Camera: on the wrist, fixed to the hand. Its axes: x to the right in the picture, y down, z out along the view.
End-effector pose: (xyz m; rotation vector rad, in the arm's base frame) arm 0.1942 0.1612 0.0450 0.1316 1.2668 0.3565
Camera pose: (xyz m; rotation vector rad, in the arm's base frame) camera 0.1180 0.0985 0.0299 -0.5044 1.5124 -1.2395
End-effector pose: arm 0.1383 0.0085 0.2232 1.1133 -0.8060 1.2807
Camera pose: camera 0.1722 0.0816 0.1644 1.2747 0.6691 0.3420
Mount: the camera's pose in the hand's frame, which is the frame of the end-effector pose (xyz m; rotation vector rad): -0.0265 -0.0487 -0.0830 0.4717 0.4258 -1.4767
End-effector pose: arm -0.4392 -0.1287 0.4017 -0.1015 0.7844 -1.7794
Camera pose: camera -0.5060 -0.0606 0.3725 -0.0361 -0.4283 2.7791
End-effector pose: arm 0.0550 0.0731 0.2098 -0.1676 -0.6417 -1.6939
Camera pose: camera 0.0348 0.0590 0.1131 1.2609 -0.8731 -2.7221
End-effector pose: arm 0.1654 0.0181 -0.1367 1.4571 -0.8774 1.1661
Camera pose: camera 0.1866 0.1077 -0.1752 1.5598 0.8007 0.4359
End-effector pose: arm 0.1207 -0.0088 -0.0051 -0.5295 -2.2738 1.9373
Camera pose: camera 0.1612 0.0540 0.0611 0.6021 -1.1174 1.2135
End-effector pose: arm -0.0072 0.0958 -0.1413 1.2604 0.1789 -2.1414
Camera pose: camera 0.0344 0.1808 -0.1730 -1.2731 -0.6313 1.7443
